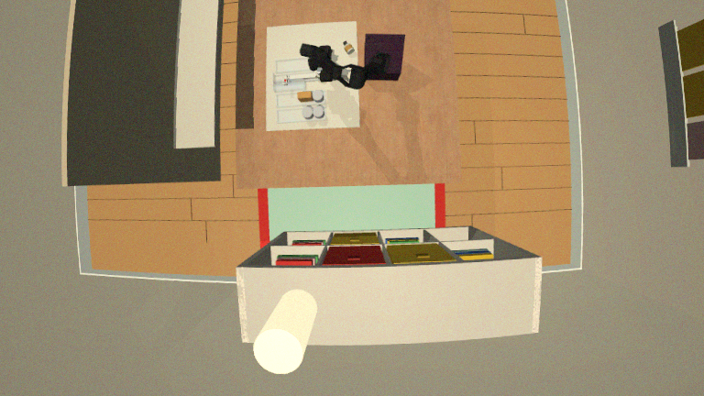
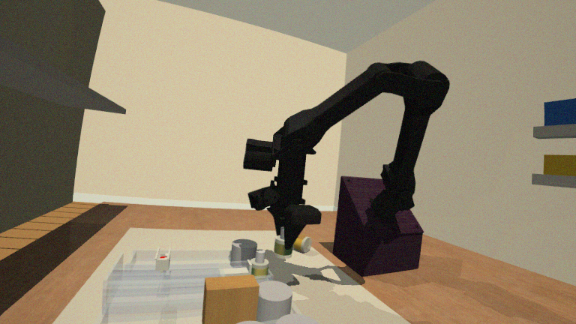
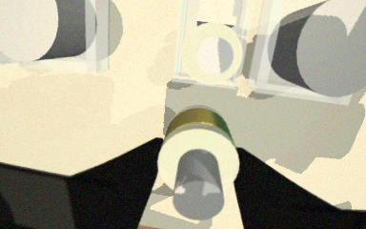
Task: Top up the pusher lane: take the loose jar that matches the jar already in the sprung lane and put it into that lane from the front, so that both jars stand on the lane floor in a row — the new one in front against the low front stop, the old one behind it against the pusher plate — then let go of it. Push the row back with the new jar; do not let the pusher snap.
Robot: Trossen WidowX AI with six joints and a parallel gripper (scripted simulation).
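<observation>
Right now the clear sprung lane is 19 cm ahead of my gripper tip, 6 cm to the left of it and 6 cm below it.
</observation>
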